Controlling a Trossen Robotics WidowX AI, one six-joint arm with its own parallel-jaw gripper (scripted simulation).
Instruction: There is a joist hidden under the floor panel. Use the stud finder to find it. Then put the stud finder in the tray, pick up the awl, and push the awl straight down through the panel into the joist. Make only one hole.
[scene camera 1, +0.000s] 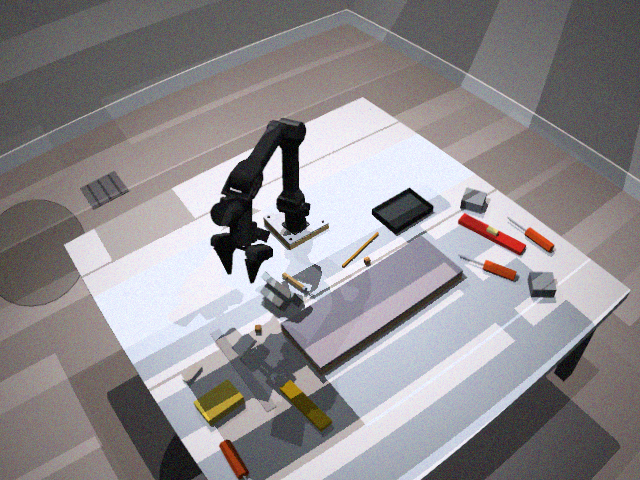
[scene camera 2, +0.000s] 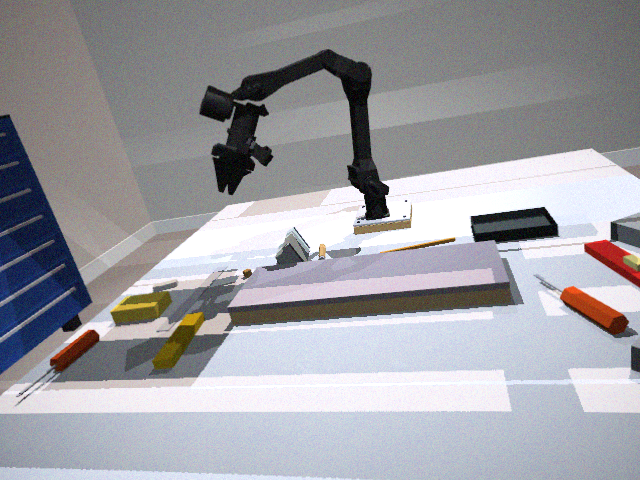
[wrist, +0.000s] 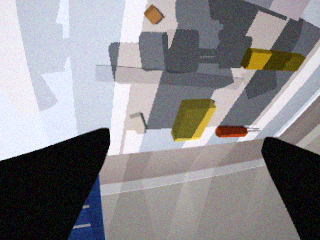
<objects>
my gripper: scene camera 1; scene camera 2; wrist 187, 140
stud finder: scene camera 1 275, 292; scene camera 2 295, 249; not seen in the wrist view (out of frame)
same spot on my gripper: (scene camera 1: 225, 253) = (scene camera 2: 233, 171)
</objects>
